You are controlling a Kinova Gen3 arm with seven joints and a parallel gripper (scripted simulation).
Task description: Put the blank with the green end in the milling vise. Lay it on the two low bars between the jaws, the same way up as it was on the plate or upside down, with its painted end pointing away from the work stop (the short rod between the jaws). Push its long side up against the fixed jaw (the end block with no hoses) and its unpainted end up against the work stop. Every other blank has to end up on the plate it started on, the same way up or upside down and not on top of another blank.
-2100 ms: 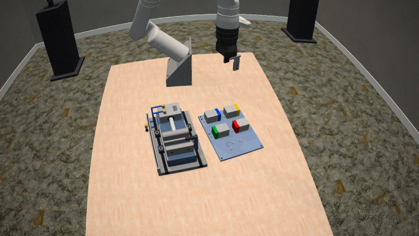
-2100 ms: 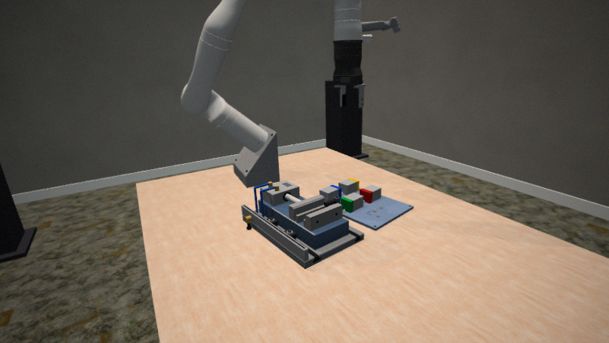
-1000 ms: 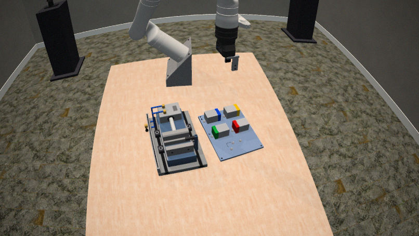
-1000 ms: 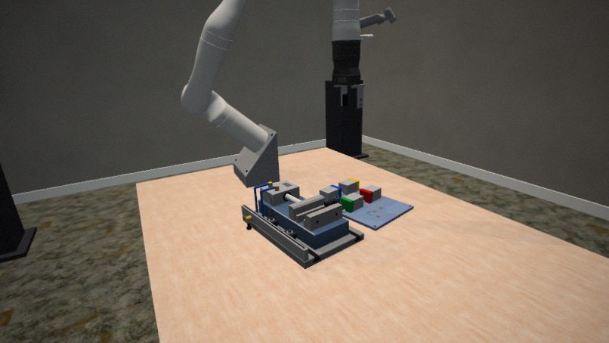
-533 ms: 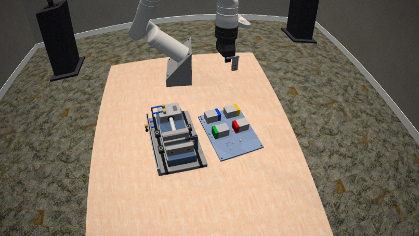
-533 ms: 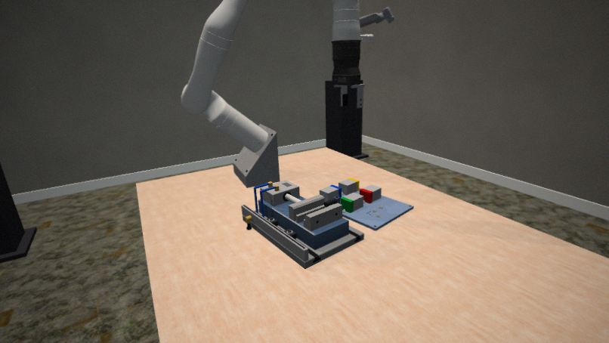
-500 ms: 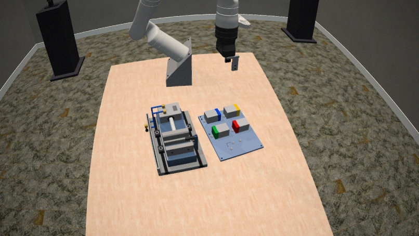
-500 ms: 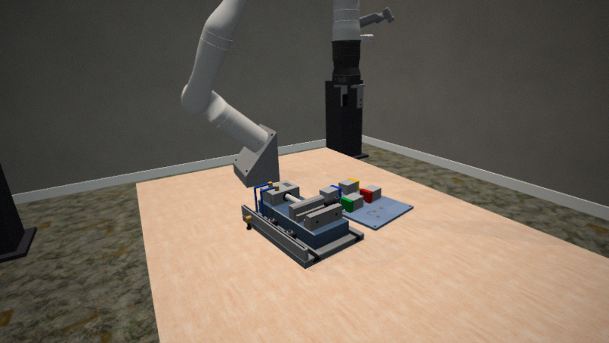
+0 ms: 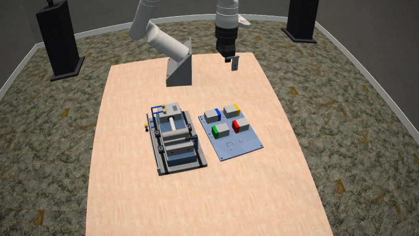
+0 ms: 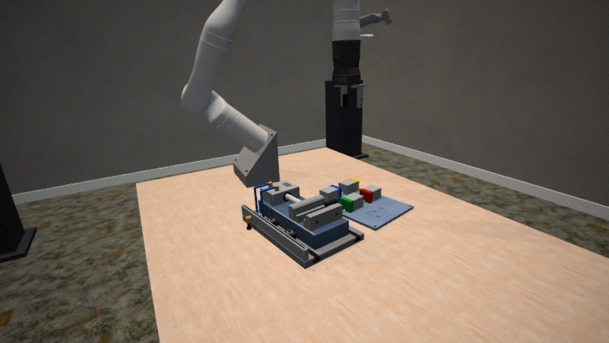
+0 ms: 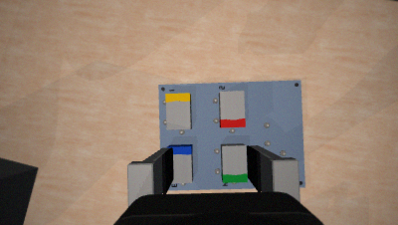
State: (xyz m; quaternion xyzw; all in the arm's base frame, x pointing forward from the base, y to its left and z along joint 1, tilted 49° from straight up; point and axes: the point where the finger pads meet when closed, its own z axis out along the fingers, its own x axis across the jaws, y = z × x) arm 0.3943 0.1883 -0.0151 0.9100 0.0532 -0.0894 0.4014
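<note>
My hand is 5 cm short of the green-ended blank, 4 cm to the left of it and 29 cm above it. Also, from my hand: red-ended blank 3 cm ahead, 5 cm to the left, 29 cm below; yellow-ended blank 5 cm behind, 4 cm to the left, 29 cm below; blue-ended blank 4 cm behind, 5 cm to the right, 29 cm below.
</note>
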